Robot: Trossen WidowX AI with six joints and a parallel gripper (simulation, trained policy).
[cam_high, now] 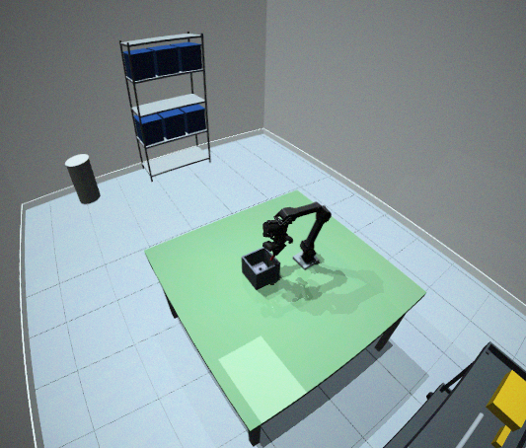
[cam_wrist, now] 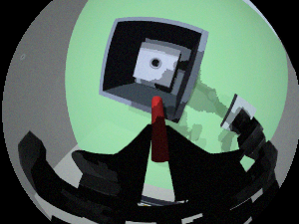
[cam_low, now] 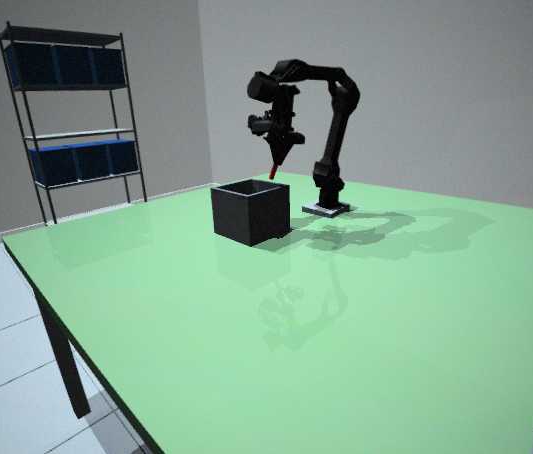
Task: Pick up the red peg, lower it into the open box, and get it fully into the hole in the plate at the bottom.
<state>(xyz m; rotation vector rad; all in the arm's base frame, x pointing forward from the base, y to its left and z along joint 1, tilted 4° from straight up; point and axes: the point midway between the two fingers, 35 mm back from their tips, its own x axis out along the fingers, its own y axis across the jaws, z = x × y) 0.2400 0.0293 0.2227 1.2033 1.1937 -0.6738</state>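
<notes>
Right now the grey plate is 6 cm ahead of my gripper tip, 5 cm to the right of it and 15 cm below it. Round my gripper tip: red peg (1 cm to the right).
</notes>
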